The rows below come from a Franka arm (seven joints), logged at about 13 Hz.
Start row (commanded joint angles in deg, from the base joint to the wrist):
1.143 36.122 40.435 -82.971 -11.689 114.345 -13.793
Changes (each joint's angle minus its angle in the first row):
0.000 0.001 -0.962 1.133 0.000 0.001 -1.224
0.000 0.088 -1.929 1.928 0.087 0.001 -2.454
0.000 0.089 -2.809 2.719 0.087 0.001 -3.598
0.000 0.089 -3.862 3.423 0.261 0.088 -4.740
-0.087 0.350 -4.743 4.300 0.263 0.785 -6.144
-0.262 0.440 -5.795 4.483 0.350 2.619 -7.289
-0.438 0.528 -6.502 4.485 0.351 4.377 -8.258
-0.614 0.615 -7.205 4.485 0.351 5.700 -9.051
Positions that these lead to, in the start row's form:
1.143 36.123 39.473 -81.838 -11.689 114.346 -15.017
1.143 36.210 38.506 -81.043 -11.602 114.346 -16.247
1.143 36.211 37.626 -80.252 -11.602 114.346 -17.391
1.143 36.211 36.573 -79.548 -11.428 114.433 -18.533
1.056 36.472 35.692 -78.671 -11.426 115.130 -19.937
0.881 36.562 34.640 -78.488 -11.339 116.964 -21.082
0.705 36.650 33.933 -78.486 -11.338 118.722 -22.051
0.529 36.737 33.230 -78.486 -11.338 120.045 -22.844

